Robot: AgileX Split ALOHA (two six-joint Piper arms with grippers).
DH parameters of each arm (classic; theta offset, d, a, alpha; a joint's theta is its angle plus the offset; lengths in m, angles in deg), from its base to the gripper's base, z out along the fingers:
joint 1: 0 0.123 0 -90
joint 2: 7.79 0 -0.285 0
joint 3: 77.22 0 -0.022 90
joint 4: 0 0.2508 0 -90
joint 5: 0 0 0.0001 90
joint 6: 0 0.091 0 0
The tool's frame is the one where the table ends.
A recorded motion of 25 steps. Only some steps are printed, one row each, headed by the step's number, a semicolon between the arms.
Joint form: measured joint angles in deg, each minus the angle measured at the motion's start. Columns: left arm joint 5, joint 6, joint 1, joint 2, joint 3, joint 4; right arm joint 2, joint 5, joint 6, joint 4, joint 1, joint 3.
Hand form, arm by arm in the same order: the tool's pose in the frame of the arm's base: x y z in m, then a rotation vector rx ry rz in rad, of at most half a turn. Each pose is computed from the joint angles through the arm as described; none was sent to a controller.
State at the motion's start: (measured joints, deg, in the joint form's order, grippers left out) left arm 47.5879 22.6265 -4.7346 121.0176 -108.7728 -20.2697; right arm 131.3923 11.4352 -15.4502 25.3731 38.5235 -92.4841
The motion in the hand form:
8: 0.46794 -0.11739 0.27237 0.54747 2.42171 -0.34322; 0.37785 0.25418 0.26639 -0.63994 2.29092 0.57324
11: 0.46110 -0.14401 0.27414 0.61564 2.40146 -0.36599; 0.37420 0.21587 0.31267 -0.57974 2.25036 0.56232
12: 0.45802 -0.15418 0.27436 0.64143 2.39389 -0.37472; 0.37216 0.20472 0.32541 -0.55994 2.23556 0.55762
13: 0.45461 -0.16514 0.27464 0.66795 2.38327 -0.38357; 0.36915 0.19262 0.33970 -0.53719 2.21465 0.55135
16: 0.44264 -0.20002 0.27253 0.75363 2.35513 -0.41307; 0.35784 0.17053 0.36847 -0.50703 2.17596 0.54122
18: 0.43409 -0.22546 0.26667 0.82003 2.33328 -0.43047; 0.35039 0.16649 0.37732 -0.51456 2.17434 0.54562
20: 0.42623 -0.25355 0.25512 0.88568 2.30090 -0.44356; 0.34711 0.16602 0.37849 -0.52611 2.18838 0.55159
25: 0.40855 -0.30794 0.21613 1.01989 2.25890 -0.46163; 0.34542 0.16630 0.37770 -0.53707 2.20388 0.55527
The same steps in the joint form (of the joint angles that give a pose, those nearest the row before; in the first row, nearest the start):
8: 1.38 0.05 -6.54 -0.34 -1.10 0.13; -19.21 19.72 -0.56 -0.48 -7.09 0.00
11: 1.19 0.05 -9.81 -0.34 -1.40 0.12; -25.74 23.84 -0.57 -0.66 -11.46 0.00
12: 1.05 0.05 -11.08 -0.34 -1.42 0.12; -27.57 24.78 -0.56 -0.67 -12.75 0.00
13: 0.73 0.05 -12.45 -0.34 -1.42 0.12; -29.64 25.58 -0.56 -0.67 -14.13 0.00
16: -0.19 0.05 -16.86 0.01 -1.42 0.12; -34.05 27.83 -0.63 -0.66 -16.53 0.00
18: -1.29 0.42 -20.05 0.81 -1.42 0.13; -35.62 29.50 -0.57 -0.66 -16.80 0.00
20: -3.68 1.05 -23.50 2.41 -1.42 0.12; -36.02 30.91 -0.57 -0.58 -16.80 0.00
25: -8.55 2.56 -30.06 7.34 -1.42 0.13; -36.08 32.02 -0.57 -0.59 -16.74 0.00

